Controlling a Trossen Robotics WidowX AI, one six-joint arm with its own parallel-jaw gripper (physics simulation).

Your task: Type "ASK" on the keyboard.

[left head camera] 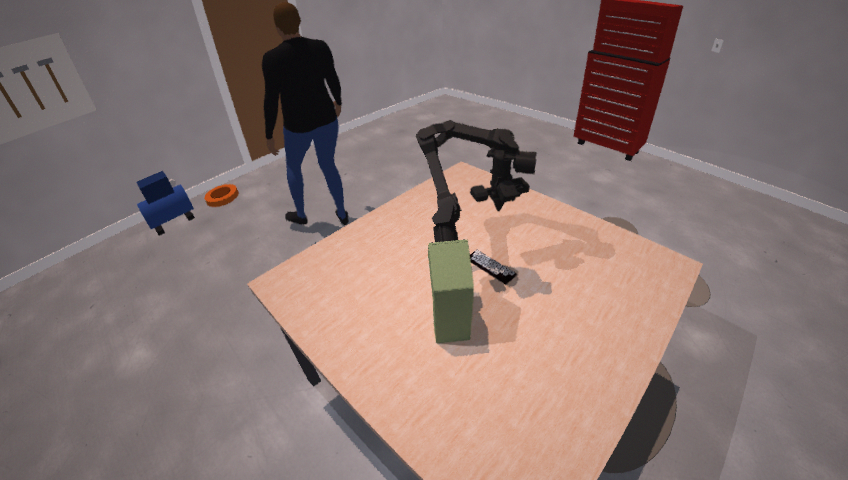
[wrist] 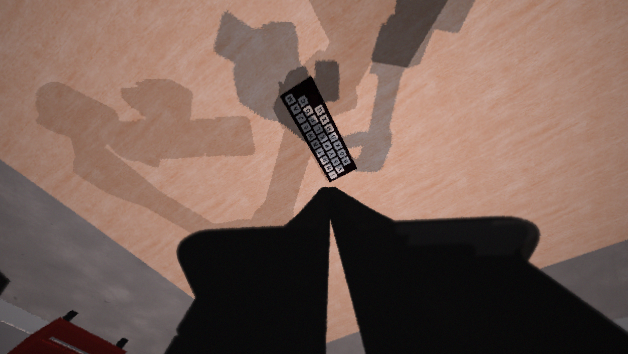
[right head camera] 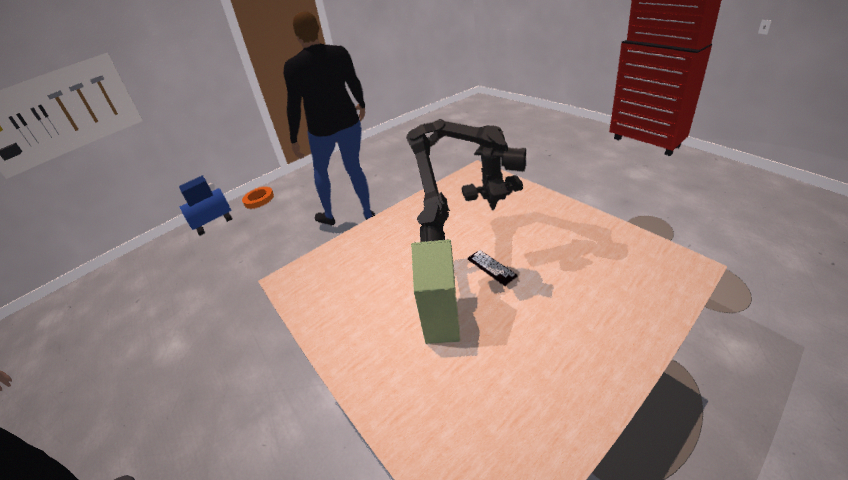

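Where they show: gripper, fingertip midpoint: (left head camera: 498, 210) (wrist: 328, 193) (right head camera: 492, 210); arm's base at its link origin: (left head camera: 446, 246) (right head camera: 432, 246).
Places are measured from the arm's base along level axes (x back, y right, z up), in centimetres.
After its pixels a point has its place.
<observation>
A small black keyboard (left head camera: 492, 266) {y -7.9, x -23.8, z -25.8 cm} (right head camera: 492, 267) {y -7.9, x -23.6, z -25.9 cm} (wrist: 320, 131) {y -8.4, x -24.0, z -25.7 cm} with pale letter keys lies flat on the wooden table (left head camera: 368, 267) {y -31.9, x 17.4, z -27.5 cm} (right head camera: 368, 273) {y -28.7, x 19.2, z -27.5 cm} (wrist: 500, 150) {y -20.9, x 11.9, z -27.5 cm}. My gripper (left head camera: 498, 206) {y -8.8, x -24.5, z -1.2 cm} (right head camera: 492, 206) {y -8.8, x -24.5, z -1.2 cm} (wrist: 328, 193) {y -8.8, x -24.5, z -1.2 cm} is shut and empty, its fingertips together and pointing down. It hangs well above the table, behind the keyboard in the head views. In the wrist view the whole keyboard shows just beyond the fingertips, its near end closest to them. Shadows fall across part of the keys, and the letters are small and hard to read.
A tall green block (left head camera: 452, 297) {y 13.2, x 5.5, z -6.3 cm} (right head camera: 437, 297) {y 13.6, x 4.6, z -6.2 cm} stands on the table in front of the arm base, left of the keyboard in the head views. A person (left head camera: 303, 89) (right head camera: 324, 95) stands behind the table. A red tool cabinet (left head camera: 621, 89) (right head camera: 660, 89) stands at the back right.
</observation>
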